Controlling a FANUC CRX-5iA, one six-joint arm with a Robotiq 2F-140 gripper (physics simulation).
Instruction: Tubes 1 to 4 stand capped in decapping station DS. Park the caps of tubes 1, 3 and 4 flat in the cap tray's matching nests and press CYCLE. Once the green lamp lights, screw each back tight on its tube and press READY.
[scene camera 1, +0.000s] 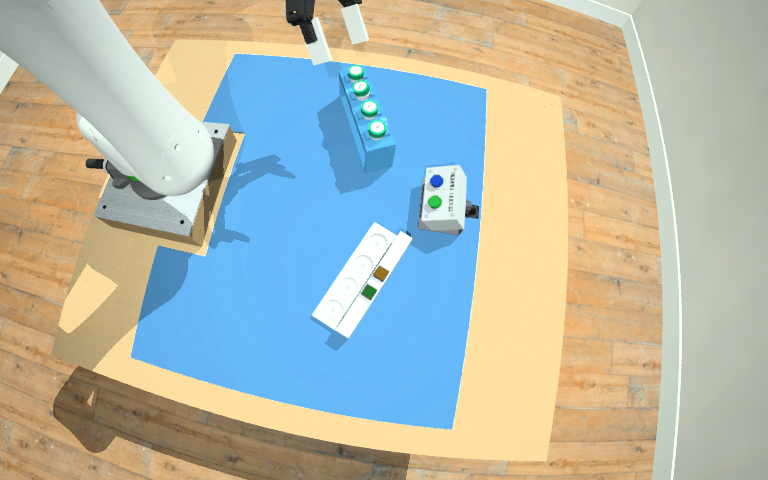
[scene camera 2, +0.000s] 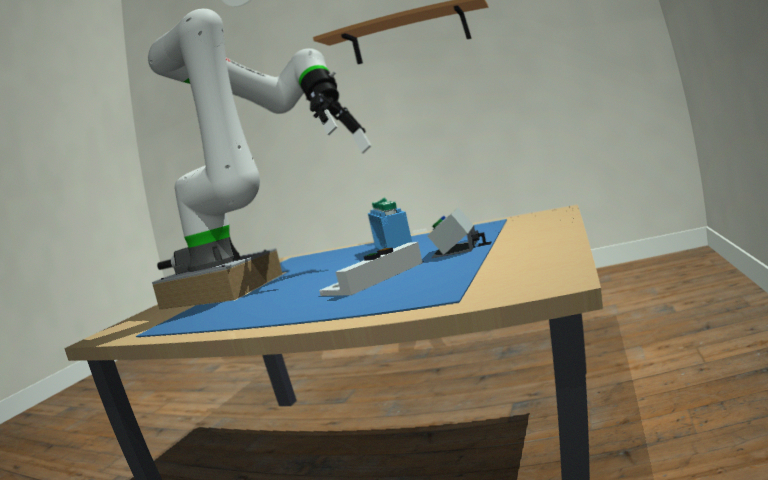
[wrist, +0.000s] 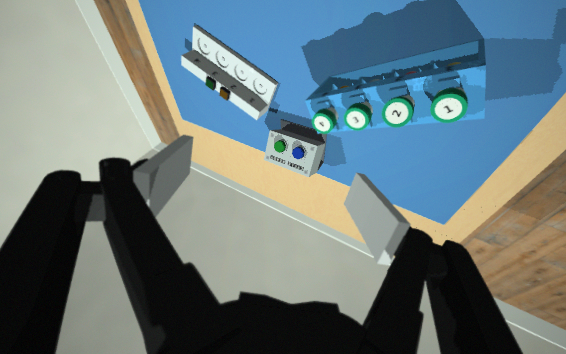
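Seen in the pictures: gripper, fingertip midpoint: (scene camera 1: 343, 51) (scene camera 2: 350, 140) (wrist: 274, 172); arm's base, origin of the base link: (scene camera 2: 214, 264).
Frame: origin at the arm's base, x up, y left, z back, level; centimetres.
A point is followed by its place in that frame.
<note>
My gripper (scene camera 1: 339, 49) @[x 22.3, y 13.9, z -38.8 cm] (scene camera 2: 347, 138) @[x 22.3, y 13.9, z -38.8 cm] (wrist: 274, 172) @[x 22.3, y 13.9, z -38.8 cm] is open and empty, high above the table's back edge near the blue decapping station (scene camera 1: 379, 155) @[x -0.4, y 7.8, z -46.7 cm] (scene camera 2: 392, 229) @[x -0.7, y 7.5, z -46.1 cm] (wrist: 475, 102) @[x 2.6, y 27.6, z -39.2 cm]. Green-rimmed caps 1 (scene camera 1: 355, 72) @[x 5.2, y 24.4, z -39.4 cm] (wrist: 449, 106) @[x 5.2, y 25.1, z -39.0 cm], 2 (scene camera 1: 361, 88) @[x 5.7, y 19.6, z -41.3 cm] (wrist: 397, 112) @[x 5.7, y 20.3, z -40.9 cm], 3 (scene camera 1: 369, 108) @[x 5.2, y 15.0, z -43.6 cm] (wrist: 357, 117) @[x 5.2, y 15.7, z -43.1 cm] and 4 (scene camera 1: 377, 129) @[x 5.2, y 10.2, z -45.7 cm] (wrist: 324, 121) @[x 5.2, y 11.1, z -45.1 cm] stand in its row; their tubes are mostly hidden. The white cap tray (scene camera 1: 346, 330) @[x -2.4, y -26.3, z -44.8 cm] (scene camera 2: 379, 268) @[x -4.4, y -19.7, z -49.1 cm] (wrist: 240, 106) @[x -2.4, y -11.9, z -52.3 cm] has empty nests. Its green lamp (scene camera 1: 369, 292) @[x -1.6, y -19.1, z -48.1 cm] (wrist: 210, 83) @[x -1.6, y -18.6, z -47.8 cm] and amber lamp (scene camera 1: 381, 273) @[x -1.6, y -15.4, z -49.8 cm] (wrist: 225, 93) @[x -1.6, y -14.7, z -49.4 cm] look dark.
The button box (scene camera 1: 447, 217) @[x 0.6, y -3.9, z -60.6 cm] (scene camera 2: 450, 232) @[x -2.2, y -4.3, z -61.2 cm] (wrist: 289, 160) @[x 0.5, y 2.0, z -60.5 cm] stands between station and tray, near the mat's edge, with a blue button (scene camera 1: 436, 181) @[x 0.1, y 3.4, z -58.2 cm] (wrist: 298, 153) @[x 0.0, y 4.0, z -58.1 cm] and a green button (scene camera 1: 434, 202) @[x 0.1, y -1.0, z -58.1 cm] (wrist: 280, 146) @[x 0.0, y -0.4, z -57.9 cm]. Its labels are blurred. A wall shelf (scene camera 2: 402, 20) hangs behind.
</note>
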